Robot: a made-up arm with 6 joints.
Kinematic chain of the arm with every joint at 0, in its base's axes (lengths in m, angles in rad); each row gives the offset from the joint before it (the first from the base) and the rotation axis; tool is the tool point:
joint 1: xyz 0 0 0.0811 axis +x
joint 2: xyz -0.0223 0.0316 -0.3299 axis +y
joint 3: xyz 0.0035 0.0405 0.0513 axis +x
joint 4: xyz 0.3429 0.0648 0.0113 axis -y
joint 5: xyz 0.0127 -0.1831 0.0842 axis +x
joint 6: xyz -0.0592 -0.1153 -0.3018 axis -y
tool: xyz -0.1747 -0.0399 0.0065
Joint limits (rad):
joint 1: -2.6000..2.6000
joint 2: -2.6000..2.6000
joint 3: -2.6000..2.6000
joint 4: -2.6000..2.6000
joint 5: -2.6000..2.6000
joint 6: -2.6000..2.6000
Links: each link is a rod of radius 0.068 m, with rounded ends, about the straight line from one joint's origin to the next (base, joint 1, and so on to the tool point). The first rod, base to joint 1, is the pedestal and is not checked.
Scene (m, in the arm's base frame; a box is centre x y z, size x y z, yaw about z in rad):
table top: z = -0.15
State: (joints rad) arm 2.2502 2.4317 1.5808 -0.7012 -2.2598 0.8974
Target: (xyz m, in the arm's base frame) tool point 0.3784 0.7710 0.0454
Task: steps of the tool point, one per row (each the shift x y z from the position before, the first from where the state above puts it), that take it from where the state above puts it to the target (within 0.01 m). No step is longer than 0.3 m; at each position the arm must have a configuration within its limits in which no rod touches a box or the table.
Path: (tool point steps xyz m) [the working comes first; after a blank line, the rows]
Joints at the target: 2.0995 1.5489 0.6183 -0.2847 -2.6000 0.7873
Straight joint move there: clear.

1: 0.2000 0.2113 0.0178
2: 0.2690 0.1105 0.0047
3: 0.2879 -0.0146 -0.0091
4: 0.2494 -0.1365 -0.0120

